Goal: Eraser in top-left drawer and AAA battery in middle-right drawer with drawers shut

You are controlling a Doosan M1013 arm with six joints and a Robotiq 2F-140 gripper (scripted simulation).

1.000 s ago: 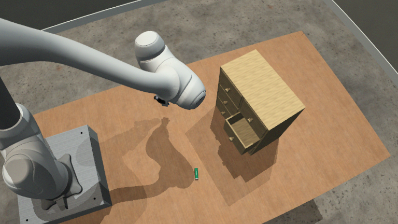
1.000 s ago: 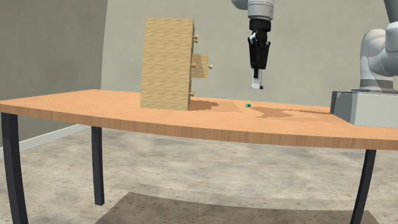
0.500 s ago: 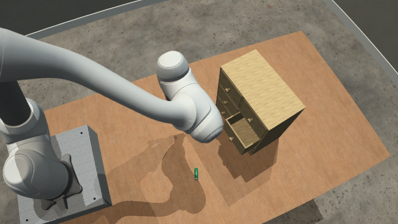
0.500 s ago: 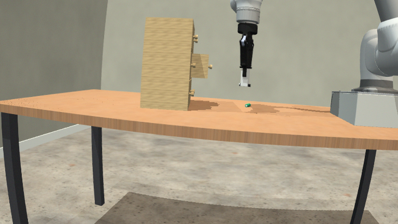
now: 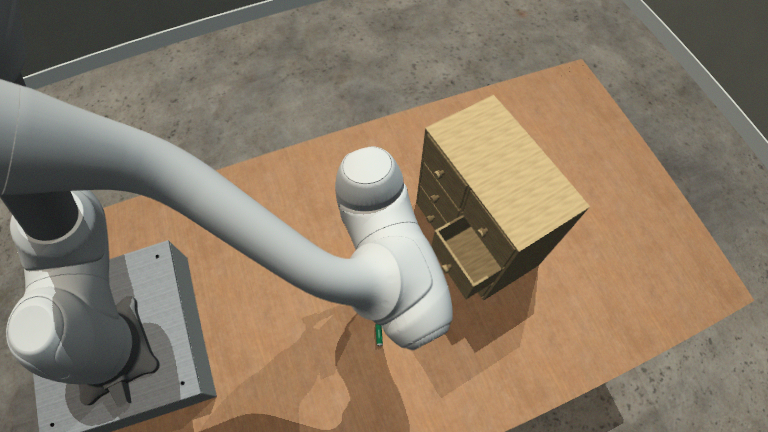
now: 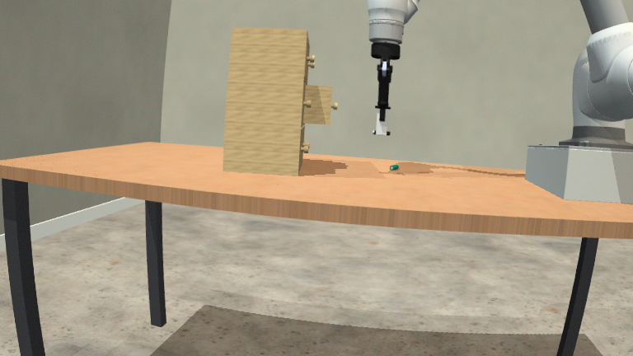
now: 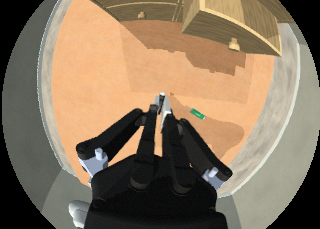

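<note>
The green AAA battery lies 130 mm below my hand, 120 mm to the right of it and 60 mm behind it. From my hand the other things lie so: black cylinder (30 mm below); then eraser (290 mm ahead, 100 mm above, 30 mm to the left).
</note>
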